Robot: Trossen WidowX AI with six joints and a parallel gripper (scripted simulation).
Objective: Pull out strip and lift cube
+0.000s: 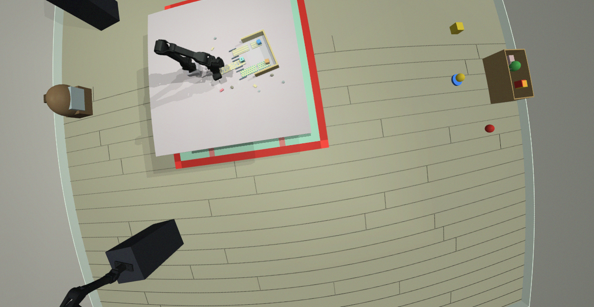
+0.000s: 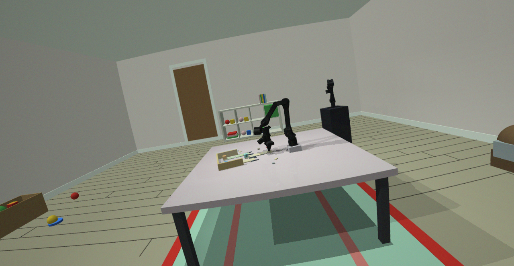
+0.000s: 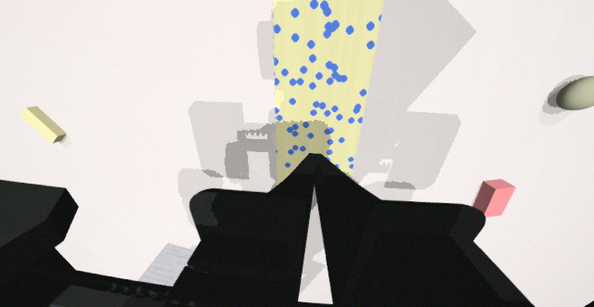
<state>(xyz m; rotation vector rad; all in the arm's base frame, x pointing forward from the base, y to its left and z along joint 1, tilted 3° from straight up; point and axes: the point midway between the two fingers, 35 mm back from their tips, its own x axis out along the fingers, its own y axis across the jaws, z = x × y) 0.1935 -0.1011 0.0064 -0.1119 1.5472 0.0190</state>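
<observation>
Now: the teal cube 210 mm ahead of my gripper tip, 20 mm to the left of it and 10 mm above it. Also, from my gripper tip: pink piece 20 mm behind, 150 mm to the right.
</observation>
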